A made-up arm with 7 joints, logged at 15 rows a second.
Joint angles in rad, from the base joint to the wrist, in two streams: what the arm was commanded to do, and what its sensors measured. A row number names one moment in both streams.
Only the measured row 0 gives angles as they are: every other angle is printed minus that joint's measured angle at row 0.
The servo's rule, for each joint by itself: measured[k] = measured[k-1] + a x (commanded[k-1-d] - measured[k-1]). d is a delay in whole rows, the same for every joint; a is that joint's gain. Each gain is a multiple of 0.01, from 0.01 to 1. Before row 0 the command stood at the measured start. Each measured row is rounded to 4 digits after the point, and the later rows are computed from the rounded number. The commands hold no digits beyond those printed.
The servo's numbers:
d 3
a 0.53 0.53 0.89 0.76 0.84 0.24 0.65
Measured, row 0:
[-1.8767 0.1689 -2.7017 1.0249 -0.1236 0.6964 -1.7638]
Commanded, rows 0 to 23:
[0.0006 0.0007 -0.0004 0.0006 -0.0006 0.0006 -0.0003]
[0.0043 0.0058 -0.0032 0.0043 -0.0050 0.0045 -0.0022]
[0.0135 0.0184 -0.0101 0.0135 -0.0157 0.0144 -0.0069]
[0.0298 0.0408 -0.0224 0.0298 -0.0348 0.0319 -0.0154]
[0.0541 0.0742 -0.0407 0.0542 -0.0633 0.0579 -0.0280]
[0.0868 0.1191 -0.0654 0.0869 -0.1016 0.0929 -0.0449]
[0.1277 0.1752 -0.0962 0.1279 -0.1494 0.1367 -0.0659]
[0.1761 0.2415 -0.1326 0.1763 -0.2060 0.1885 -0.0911]
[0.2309 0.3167 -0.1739 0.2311 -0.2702 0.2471 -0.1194]
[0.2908 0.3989 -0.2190 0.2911 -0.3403 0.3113 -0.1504]
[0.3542 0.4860 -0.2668 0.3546 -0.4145 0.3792 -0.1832]
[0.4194 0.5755 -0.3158 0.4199 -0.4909 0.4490 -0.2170]
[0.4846 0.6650 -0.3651 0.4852 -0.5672 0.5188 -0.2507]
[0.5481 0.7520 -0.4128 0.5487 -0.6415 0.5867 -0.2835]
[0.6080 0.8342 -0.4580 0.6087 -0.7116 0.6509 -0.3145]
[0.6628 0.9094 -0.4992 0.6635 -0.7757 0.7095 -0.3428]
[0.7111 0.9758 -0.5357 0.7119 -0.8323 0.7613 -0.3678]
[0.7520 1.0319 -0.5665 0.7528 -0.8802 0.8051 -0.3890]
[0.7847 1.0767 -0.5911 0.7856 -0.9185 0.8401 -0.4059]
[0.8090 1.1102 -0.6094 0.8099 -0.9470 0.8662 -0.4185]
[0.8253 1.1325 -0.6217 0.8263 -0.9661 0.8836 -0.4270]
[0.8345 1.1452 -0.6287 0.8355 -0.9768 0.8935 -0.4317]
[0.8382 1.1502 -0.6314 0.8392 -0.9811 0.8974 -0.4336]
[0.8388 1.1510 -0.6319 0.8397 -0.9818 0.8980 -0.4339]
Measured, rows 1 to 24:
[0.0000 0.0000 0.0000 0.0000 0.0000 0.0000 0.0000]
[0.0000 0.0000 0.0000 0.0000 0.0000 0.0000 0.0000]
[0.0000 0.0000 0.0000 0.0000 0.0000 0.0000 0.0000]
[0.0003 0.0004 -0.0004 0.0005 -0.0005 0.0001 -0.0002]
[0.0024 0.0033 -0.0029 0.0034 -0.0043 0.0012 -0.0015]
[0.0083 0.0113 -0.0093 0.0111 -0.0139 0.0044 -0.0050]
[0.0197 0.0269 -0.0210 0.0253 -0.0315 0.0110 -0.0118]
[0.0379 0.0520 -0.0385 0.0473 -0.0582 0.0223 -0.0223]
[0.0638 0.0876 -0.0624 0.0774 -0.0947 0.0392 -0.0370]
[0.0977 0.1340 -0.0925 0.1158 -0.1406 0.0626 -0.0558]
[0.1393 0.1910 -0.1282 0.1618 -0.1955 0.0928 -0.0787]
[0.1878 0.2576 -0.1689 0.2145 -0.2582 0.1298 -0.1052]
[0.2424 0.3325 -0.2135 0.2727 -0.3272 0.1734 -0.1346]
[0.3017 0.4139 -0.2609 0.3349 -0.4005 0.2228 -0.1662]
[0.3641 0.4995 -0.3098 0.3995 -0.4764 0.2771 -0.1992]
[0.4280 0.5872 -0.3590 0.4646 -0.5527 0.3351 -0.2327]
[0.4917 0.6745 -0.4069 0.5285 -0.6273 0.3955 -0.2657]
[0.5533 0.7591 -0.4524 0.5895 -0.6981 0.4568 -0.2974]
[0.6113 0.8388 -0.4941 0.6457 -0.7633 0.5174 -0.3269]
[0.6642 0.9114 -0.5311 0.6960 -0.8213 0.5759 -0.3535]
[0.7107 0.9753 -0.5626 0.7392 -0.8708 0.6309 -0.3766]
[0.7499 1.0290 -0.5880 0.7745 -0.9109 0.6811 -0.3956]
[0.7812 1.0720 -0.6070 0.8014 -0.9412 0.7255 -0.4105]
[0.8046 1.1041 -0.6201 0.8203 -0.9621 0.7634 -0.4212]

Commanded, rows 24 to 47:
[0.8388 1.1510 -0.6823 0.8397 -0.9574 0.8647 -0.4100]
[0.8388 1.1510 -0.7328 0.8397 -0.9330 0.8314 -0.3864]
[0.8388 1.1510 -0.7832 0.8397 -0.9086 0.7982 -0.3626]
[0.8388 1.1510 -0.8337 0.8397 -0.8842 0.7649 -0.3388]
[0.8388 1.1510 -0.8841 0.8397 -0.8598 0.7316 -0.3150]
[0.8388 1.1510 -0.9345 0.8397 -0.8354 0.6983 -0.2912]
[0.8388 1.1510 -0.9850 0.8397 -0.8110 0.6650 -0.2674]
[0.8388 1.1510 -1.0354 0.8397 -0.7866 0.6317 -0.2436]
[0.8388 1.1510 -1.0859 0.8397 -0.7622 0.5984 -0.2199]
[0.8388 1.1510 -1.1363 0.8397 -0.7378 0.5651 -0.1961]
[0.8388 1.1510 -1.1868 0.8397 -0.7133 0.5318 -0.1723]
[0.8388 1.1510 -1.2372 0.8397 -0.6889 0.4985 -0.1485]
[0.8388 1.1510 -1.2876 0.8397 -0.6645 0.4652 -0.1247]
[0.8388 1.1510 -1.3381 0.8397 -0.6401 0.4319 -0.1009]
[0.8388 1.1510 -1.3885 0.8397 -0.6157 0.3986 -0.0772]
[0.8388 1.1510 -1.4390 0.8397 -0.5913 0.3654 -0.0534]
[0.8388 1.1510 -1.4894 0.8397 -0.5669 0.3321 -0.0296]
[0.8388 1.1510 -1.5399 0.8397 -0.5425 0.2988 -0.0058]
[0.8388 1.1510 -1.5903 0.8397 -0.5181 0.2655 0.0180]
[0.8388 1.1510 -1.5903 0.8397 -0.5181 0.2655 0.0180]
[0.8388 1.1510 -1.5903 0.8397 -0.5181 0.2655 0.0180]
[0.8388 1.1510 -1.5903 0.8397 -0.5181 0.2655 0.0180]
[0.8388 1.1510 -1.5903 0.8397 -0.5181 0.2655 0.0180]
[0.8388 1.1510 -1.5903 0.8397 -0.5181 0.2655 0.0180]
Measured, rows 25 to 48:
[0.8204 1.1259 -0.6278 0.8319 -0.9744 0.7946 -0.4280]
[0.8298 1.1388 -0.6310 0.8374 -0.9800 0.8193 -0.4316]
[0.8346 1.1453 -0.6318 0.8391 -0.9815 0.8382 -0.4331]
[0.8368 1.1483 -0.6767 0.8396 -0.9613 0.8446 -0.4181]
[0.8379 1.1497 -0.7266 0.8397 -0.9375 0.8414 -0.3975]
[0.8384 1.1504 -0.7770 0.8397 -0.9132 0.8310 -0.3748]
[0.8386 1.1507 -0.8275 0.8397 -0.8888 0.8151 -0.3514]
[0.8387 1.1509 -0.8779 0.8397 -0.8644 0.7951 -0.3277]
[0.8388 1.1510 -0.9283 0.8397 -0.8400 0.7719 -0.3040]
[0.8388 1.1510 -0.9788 0.8397 -0.8156 0.7462 -0.2802]
[0.8388 1.1510 -1.0292 0.8397 -0.7912 0.7187 -0.2564]
[0.8388 1.1510 -1.0797 0.8397 -0.7668 0.6898 -0.2327]
[0.8388 1.1510 -1.1301 0.8397 -0.7424 0.6599 -0.2089]
[0.8388 1.1510 -1.1806 0.8397 -0.7180 0.6292 -0.1851]
[0.8388 1.1510 -1.2310 0.8397 -0.6936 0.5978 -0.1613]
[0.8388 1.1510 -1.2814 0.8397 -0.6692 0.5660 -0.1375]
[0.8388 1.1510 -1.3319 0.8397 -0.6448 0.5338 -0.1137]
[0.8388 1.1510 -1.3823 0.8397 -0.6204 0.5014 -0.0900]
[0.8388 1.1510 -1.4328 0.8397 -0.5960 0.4688 -0.0662]
[0.8388 1.1510 -1.4832 0.8397 -0.5716 0.4360 -0.0424]
[0.8388 1.1510 -1.5337 0.8397 -0.5472 0.4031 -0.0186]
[0.8388 1.1510 -1.5841 0.8397 -0.5228 0.3701 0.0052]
[0.8388 1.1510 -1.5896 0.8397 -0.5189 0.3450 0.0135]
[0.8388 1.1510 -1.5902 0.8397 -0.5182 0.3259 0.0164]

